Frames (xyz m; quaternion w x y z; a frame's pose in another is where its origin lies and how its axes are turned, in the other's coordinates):
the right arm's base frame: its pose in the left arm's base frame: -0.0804 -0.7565 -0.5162 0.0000 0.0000 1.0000 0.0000
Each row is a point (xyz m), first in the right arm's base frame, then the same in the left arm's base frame.
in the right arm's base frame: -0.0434 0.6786 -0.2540
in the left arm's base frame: -0.0370 -0.0779 -0.2622
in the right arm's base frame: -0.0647 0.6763 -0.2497
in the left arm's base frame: -0.0157 -0.0802 -0.2665
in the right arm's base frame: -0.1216 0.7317 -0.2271
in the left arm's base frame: 0.0412 -0.0248 -0.2891
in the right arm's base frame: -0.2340 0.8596 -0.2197
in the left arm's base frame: 0.1536 0.1031 -0.2965
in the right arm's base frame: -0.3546 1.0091 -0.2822
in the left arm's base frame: 0.2742 0.2526 -0.2340
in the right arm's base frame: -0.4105 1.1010 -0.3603
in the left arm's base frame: 0.3301 0.3445 -0.1559
